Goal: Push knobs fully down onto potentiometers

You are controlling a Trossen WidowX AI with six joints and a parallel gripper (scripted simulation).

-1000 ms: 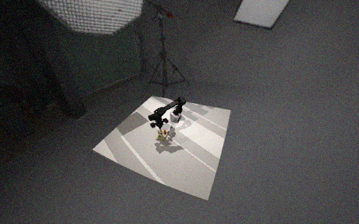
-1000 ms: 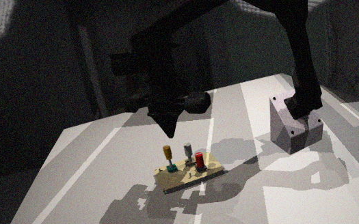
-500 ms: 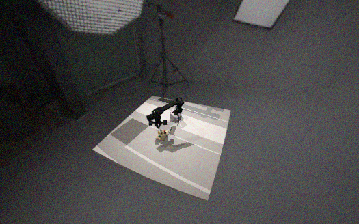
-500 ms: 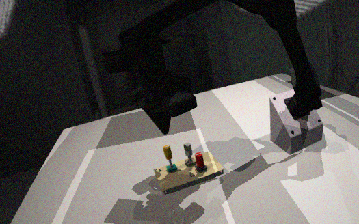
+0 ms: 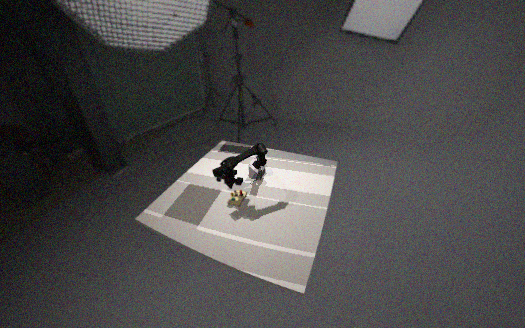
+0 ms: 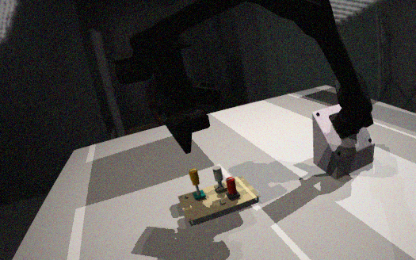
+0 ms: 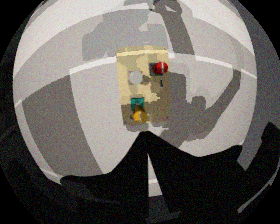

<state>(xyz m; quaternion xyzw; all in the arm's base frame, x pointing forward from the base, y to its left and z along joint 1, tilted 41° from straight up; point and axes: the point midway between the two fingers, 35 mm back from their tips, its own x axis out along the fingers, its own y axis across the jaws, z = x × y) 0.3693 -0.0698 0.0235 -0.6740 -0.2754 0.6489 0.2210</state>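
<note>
The yellow knob lies 6 cm below my gripper tip. Round my gripper tip: red knob 8 cm below, 7 cm behind, 4 cm to the left.
</note>
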